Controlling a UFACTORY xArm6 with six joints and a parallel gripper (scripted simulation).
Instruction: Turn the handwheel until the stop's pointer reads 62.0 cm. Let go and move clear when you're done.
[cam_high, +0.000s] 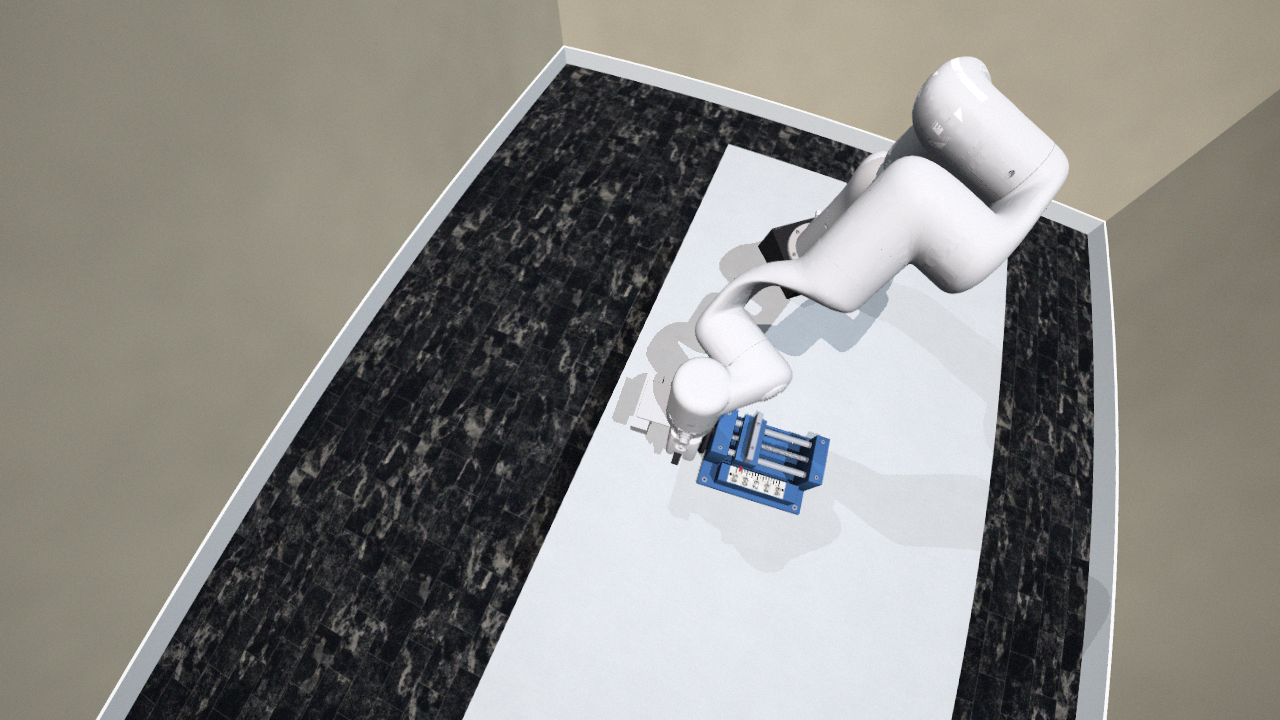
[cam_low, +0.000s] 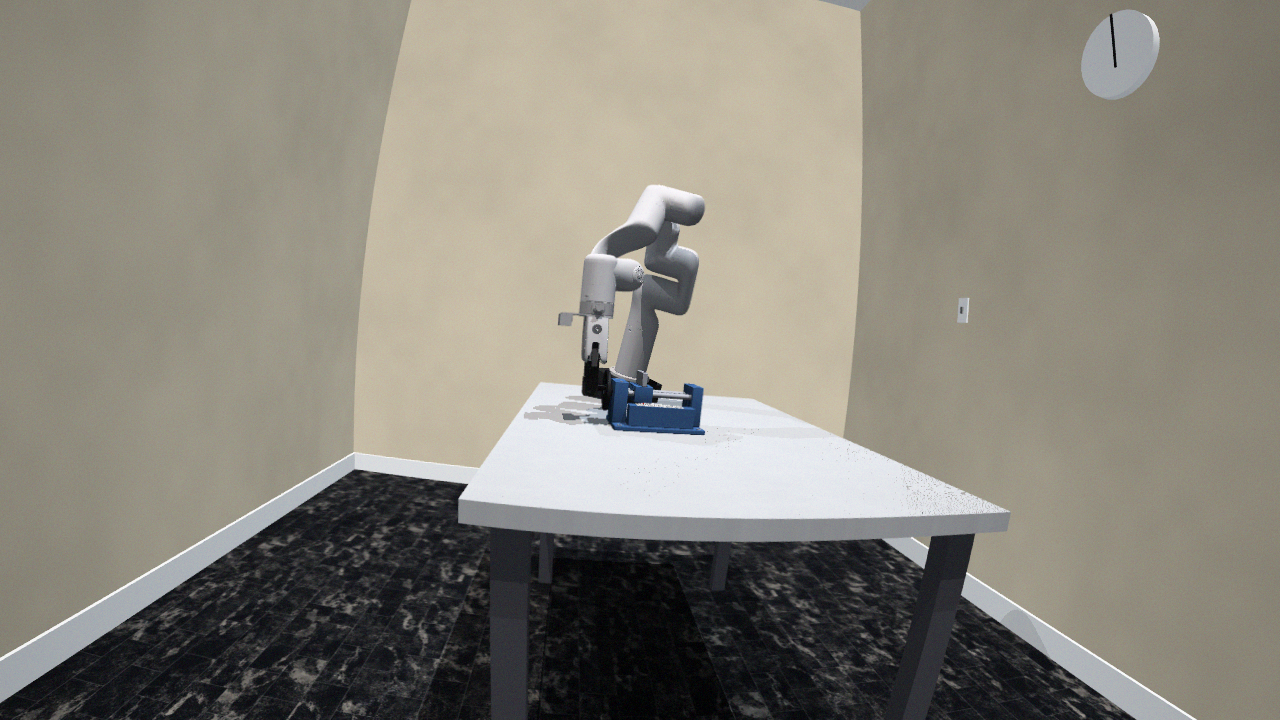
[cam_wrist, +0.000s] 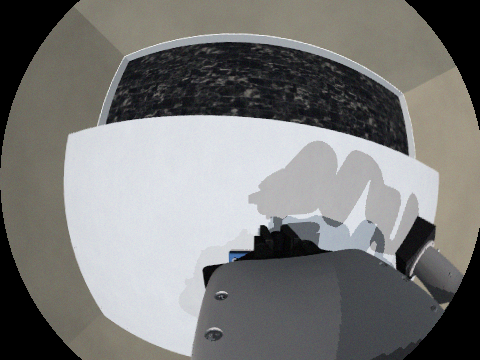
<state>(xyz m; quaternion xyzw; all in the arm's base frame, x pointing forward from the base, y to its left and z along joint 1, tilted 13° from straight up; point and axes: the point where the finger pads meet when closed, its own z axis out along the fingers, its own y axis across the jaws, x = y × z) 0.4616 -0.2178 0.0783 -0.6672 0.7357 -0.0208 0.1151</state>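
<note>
Now: hand 1 cm past the stop, 12 cm to the right of it and 1 cm below it. Also, from my hand: handwheel: 1 cm behind, 2 cm to the left.
</note>
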